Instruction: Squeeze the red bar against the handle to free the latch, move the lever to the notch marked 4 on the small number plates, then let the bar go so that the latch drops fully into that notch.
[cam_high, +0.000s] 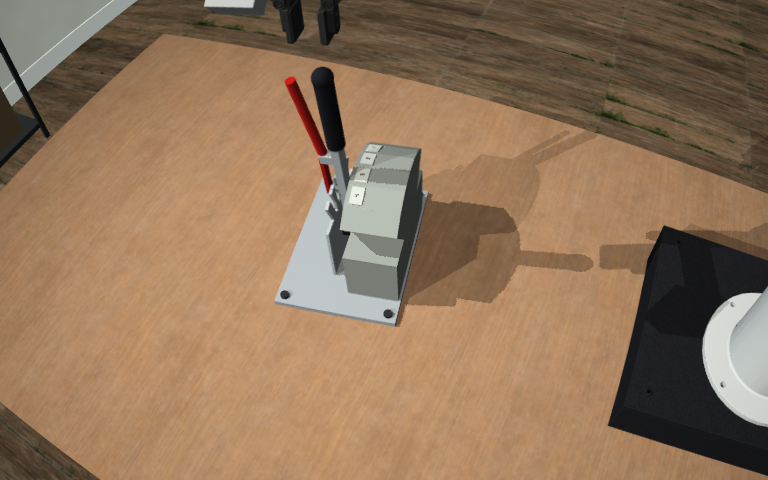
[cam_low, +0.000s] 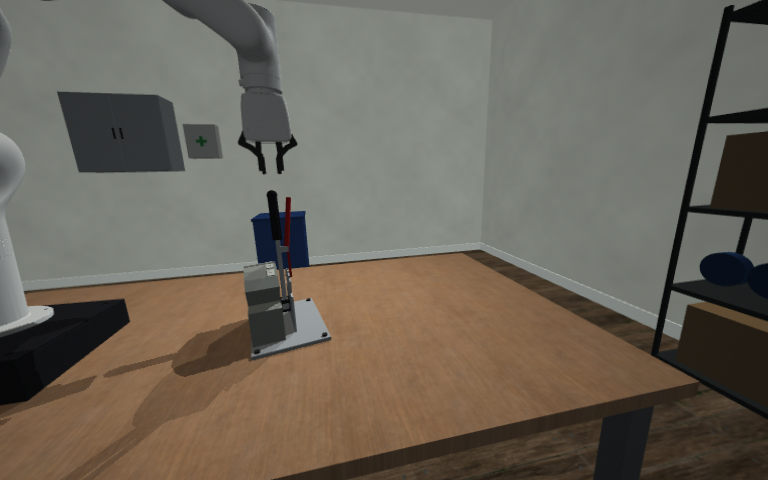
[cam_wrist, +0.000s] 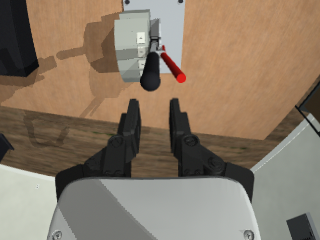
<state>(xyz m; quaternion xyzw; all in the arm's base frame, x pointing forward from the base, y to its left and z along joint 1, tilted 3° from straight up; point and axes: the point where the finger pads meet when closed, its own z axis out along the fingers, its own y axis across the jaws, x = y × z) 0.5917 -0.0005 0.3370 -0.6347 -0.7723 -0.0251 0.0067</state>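
The red bar lies 2 cm ahead of my hand, 1 cm to the right of it and 20 cm below it.
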